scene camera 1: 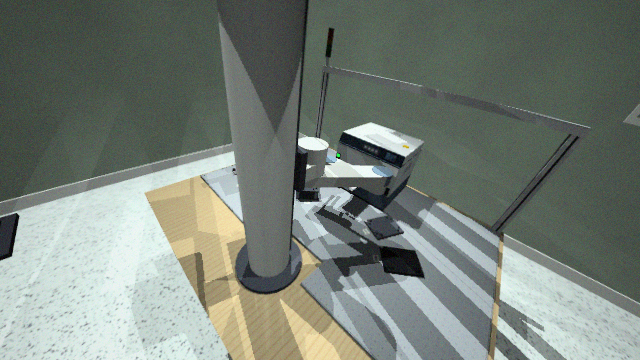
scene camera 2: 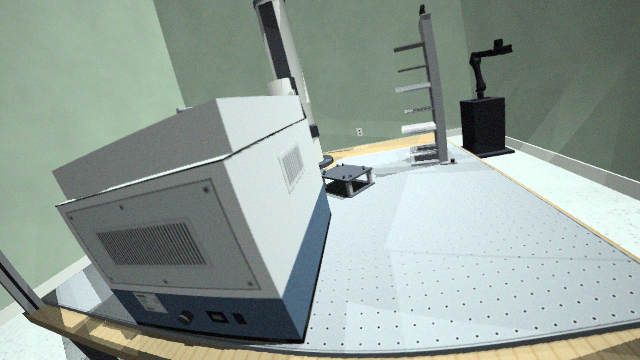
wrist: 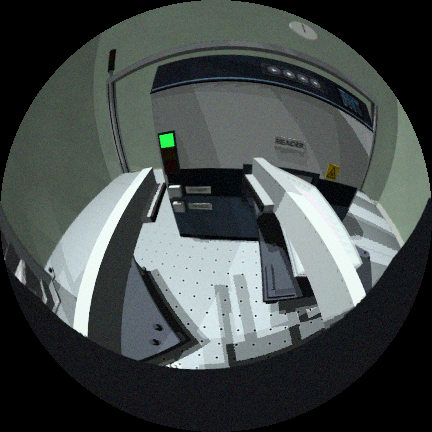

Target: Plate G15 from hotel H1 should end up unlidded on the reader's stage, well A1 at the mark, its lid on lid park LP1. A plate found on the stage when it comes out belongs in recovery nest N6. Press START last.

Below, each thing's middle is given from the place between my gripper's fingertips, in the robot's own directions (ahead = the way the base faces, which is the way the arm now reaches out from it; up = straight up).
I see the dark stage point(wrist: 278, 283) 10 cm to the right of my hand, 5 cm below it and 1 cm ahead of it.
